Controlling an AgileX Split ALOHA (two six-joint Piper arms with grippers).
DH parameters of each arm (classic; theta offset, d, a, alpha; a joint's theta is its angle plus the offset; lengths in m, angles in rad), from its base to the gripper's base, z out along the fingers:
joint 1: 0 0.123 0 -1.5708
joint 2: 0.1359 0 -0.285 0
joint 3: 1.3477 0 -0.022 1.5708
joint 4: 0 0.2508 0 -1.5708
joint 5: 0 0 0.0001 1.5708
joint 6: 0 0.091 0 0
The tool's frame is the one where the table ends.
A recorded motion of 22 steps. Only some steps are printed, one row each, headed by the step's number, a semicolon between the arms.
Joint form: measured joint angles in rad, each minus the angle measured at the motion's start. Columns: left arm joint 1, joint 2, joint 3, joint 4, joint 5, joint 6; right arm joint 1, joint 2, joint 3, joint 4, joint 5, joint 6.
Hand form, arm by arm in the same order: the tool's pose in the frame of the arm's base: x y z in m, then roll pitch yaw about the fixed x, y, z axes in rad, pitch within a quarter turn. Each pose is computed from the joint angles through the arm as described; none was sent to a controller.
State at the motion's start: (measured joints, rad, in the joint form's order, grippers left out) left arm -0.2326 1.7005 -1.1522 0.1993 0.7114 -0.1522; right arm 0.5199 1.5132 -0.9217 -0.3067 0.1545 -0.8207
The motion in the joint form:
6: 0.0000 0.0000 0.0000 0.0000 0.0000 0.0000; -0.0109 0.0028 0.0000 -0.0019 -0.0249 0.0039
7: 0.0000 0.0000 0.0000 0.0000 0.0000 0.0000; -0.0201 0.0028 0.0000 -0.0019 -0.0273 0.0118
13: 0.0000 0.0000 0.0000 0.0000 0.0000 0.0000; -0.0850 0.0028 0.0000 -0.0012 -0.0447 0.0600
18: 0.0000 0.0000 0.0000 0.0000 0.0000 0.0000; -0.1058 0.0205 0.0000 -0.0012 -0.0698 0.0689
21: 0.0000 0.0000 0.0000 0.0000 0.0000 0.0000; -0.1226 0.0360 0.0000 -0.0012 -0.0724 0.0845
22: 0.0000 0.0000 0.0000 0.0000 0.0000 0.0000; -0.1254 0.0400 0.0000 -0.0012 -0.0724 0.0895
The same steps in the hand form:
6: 0.3384 -0.0680 0.2233 3.0121 0.4082 2.9094; 0.2868 0.1559 0.2508 -2.2445 0.3351 -1.3671
7: 0.3384 -0.0680 0.2233 3.0121 0.4082 2.9094; 0.2883 0.1534 0.2510 -2.2441 0.3423 -1.3802
13: 0.3384 -0.0680 0.2233 3.0121 0.4082 2.9094; 0.2982 0.1352 0.2522 -2.2398 0.3883 -1.4673
18: 0.3384 -0.0680 0.2233 3.0121 0.4082 2.9094; 0.3039 0.1310 0.2481 -2.2370 0.4008 -1.4855
21: 0.3384 -0.0680 0.2233 3.0121 0.4082 2.9094; 0.3079 0.1267 0.2432 -2.2547 0.4091 -1.5175
22: 0.3384 -0.0680 0.2233 3.0121 0.4082 2.9094; 0.3087 0.1260 0.2418 -2.2602 0.4116 -1.5254

